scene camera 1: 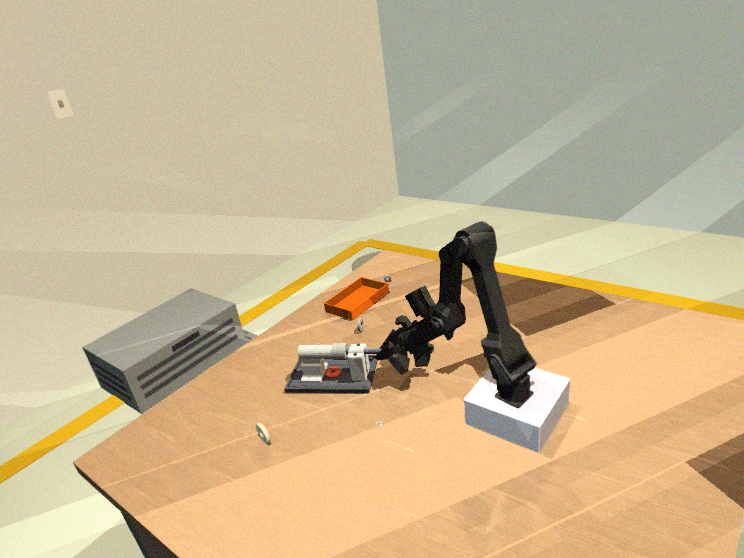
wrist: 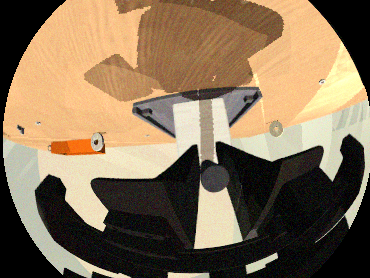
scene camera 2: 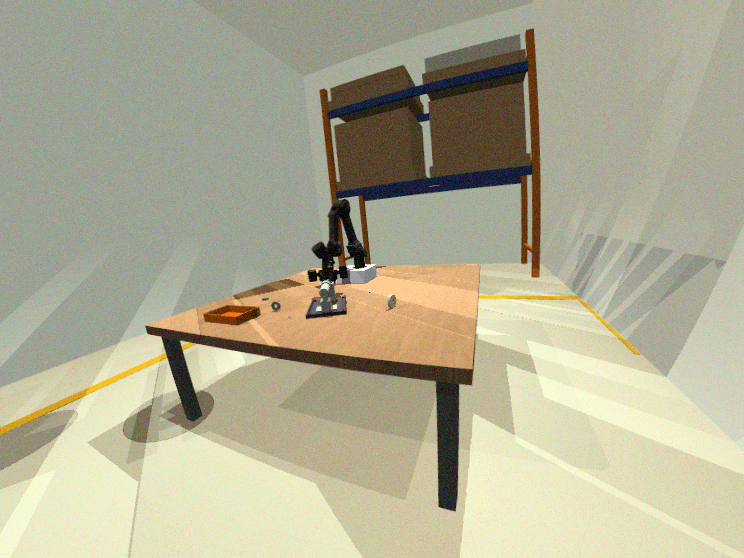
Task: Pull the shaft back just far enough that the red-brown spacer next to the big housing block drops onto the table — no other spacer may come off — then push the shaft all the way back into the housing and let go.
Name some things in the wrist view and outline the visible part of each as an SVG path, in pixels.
My gripper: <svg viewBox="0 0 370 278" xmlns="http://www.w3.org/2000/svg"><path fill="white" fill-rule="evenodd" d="M92 272L92 278L114 278L101 275L101 273L94 271ZM64 267L63 276L65 278L89 278ZM365 151L362 143L347 134L339 147L343 156L341 166L331 180L319 167L323 158L321 144L272 162L218 140L214 150L218 164L229 171L226 191L242 236L240 243L194 248L201 179L198 144L192 144L156 178L93 179L92 190L109 211L102 222L106 226L104 231L89 226L65 202L67 188L52 174L36 187L37 211L53 241L79 259L117 275L121 272L132 278L168 278L168 272L209 273L210 278L309 278L333 255L349 231L343 215L361 191ZM277 253L277 259L265 264L265 268L246 272L246 265Z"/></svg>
A shaft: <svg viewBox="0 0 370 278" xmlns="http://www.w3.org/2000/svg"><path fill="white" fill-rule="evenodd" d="M204 160L201 163L200 182L202 188L209 192L224 190L229 184L229 171L226 171L221 164Z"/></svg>
